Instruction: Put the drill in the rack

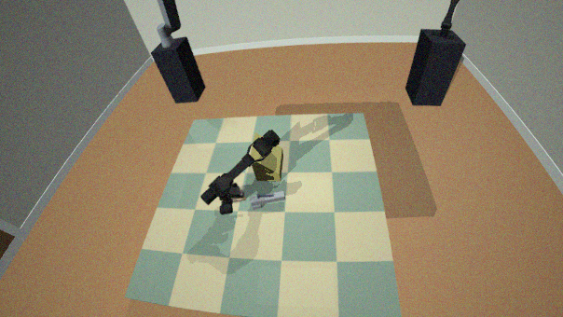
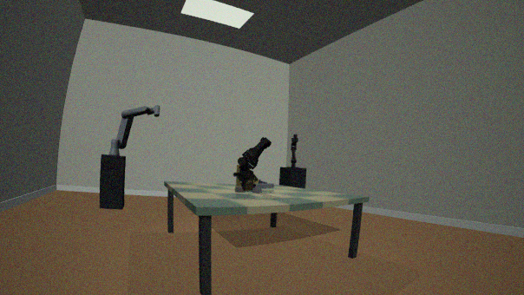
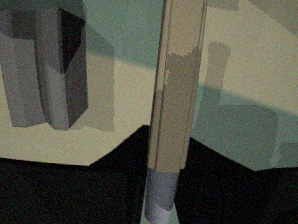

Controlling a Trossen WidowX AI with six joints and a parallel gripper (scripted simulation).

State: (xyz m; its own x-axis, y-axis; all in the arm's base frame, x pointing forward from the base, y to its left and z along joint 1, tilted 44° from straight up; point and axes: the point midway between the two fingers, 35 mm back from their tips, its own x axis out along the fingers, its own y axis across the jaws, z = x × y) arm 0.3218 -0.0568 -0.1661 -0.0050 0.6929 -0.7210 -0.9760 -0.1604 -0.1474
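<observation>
Now: gripper tip 10 mm past the drill, 40 mm to the right of it and 40 mm below it. The rest, counted from my gripper tip: dark round housing (40 mm behind, 190 mm to the left).
</observation>
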